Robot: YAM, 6 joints.
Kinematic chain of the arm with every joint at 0, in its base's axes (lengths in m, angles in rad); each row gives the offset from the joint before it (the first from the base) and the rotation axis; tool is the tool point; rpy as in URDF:
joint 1: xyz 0 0 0.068 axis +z
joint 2: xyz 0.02 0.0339 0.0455 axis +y
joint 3: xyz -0.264 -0.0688 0 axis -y
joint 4: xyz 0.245 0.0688 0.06 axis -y
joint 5: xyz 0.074 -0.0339 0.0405 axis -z
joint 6: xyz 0.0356 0 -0.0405 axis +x
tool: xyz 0 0 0 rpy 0 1.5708 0
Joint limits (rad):
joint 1: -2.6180..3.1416
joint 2: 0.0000..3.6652
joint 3: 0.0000..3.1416
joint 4: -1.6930..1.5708
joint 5: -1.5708..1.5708
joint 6: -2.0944..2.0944
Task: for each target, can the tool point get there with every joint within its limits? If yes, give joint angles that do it. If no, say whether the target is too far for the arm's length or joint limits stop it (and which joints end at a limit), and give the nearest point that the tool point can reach.
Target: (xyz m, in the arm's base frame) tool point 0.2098 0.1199 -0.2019
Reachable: yes | joints 0.3925 3.2758 1.6429 -1.1563 -1.0305 -1.1720
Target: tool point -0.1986 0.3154 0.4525
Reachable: yes | joints 2.1931 1.6230 1.4736 0.6919 0.6830 -0.7671
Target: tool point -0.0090 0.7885 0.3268
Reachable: no: too far | nearest point -0.0071 0.6230 0.2809 | short by 0.172 m
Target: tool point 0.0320 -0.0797 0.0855
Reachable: yes | joints -1.5494 1.9030 0.3366 -1.2134 -1.0148 1.6611
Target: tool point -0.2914 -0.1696 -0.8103
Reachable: no: too far | nearest point -0.2496 -0.1453 -0.3781 | short by 0.435 m
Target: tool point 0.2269 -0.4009 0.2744
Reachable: yes | joints -1.1308 2.0783 1.4438 0.9677 -1.3224 -0.6186
